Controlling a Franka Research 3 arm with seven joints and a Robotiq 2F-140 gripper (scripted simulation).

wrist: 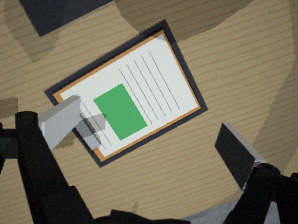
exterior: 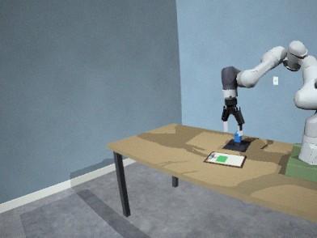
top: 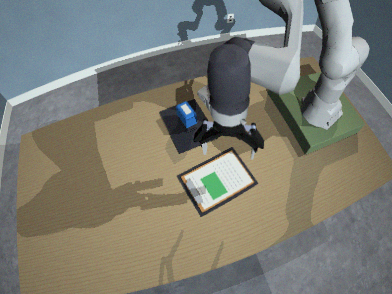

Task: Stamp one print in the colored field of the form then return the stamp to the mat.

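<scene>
My hand is 3 cm short of the blue stamp, 27 cm to the left of it and 13 cm above it. The rest, counted from my hand: mat: 3 cm ahead, 27 cm to the right, 18 cm below; then form: 4 cm ahead, 1 cm to the left, 18 cm below.
</scene>
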